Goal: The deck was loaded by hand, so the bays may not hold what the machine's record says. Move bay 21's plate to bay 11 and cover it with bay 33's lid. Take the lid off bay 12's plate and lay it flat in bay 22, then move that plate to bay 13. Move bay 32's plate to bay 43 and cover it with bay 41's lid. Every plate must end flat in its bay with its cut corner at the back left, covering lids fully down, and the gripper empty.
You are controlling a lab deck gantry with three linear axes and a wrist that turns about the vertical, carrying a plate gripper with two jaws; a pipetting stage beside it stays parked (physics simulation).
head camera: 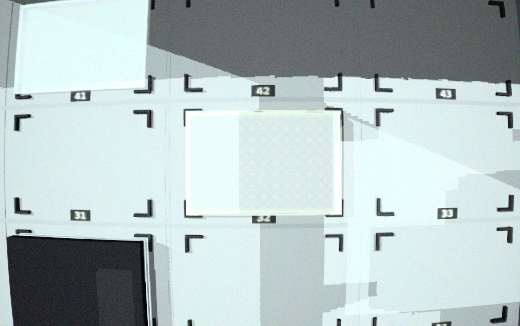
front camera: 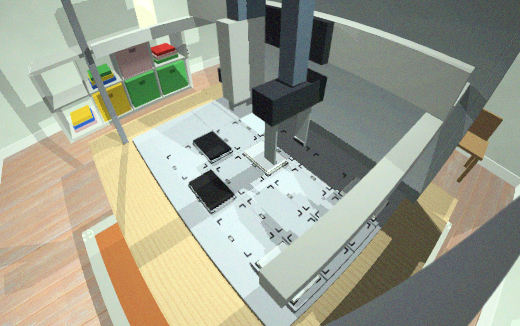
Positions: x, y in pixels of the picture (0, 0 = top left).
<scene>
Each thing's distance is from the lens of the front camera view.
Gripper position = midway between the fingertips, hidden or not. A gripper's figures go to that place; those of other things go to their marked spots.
gripper [front camera: 285, 151]: 62 cm
black lid [front camera: 209, 187]: 73 cm
grey wall [front camera: 478, 40]: 63 cm
The marked spots on the grey wall and the black lid are 76 cm apart.
</scene>
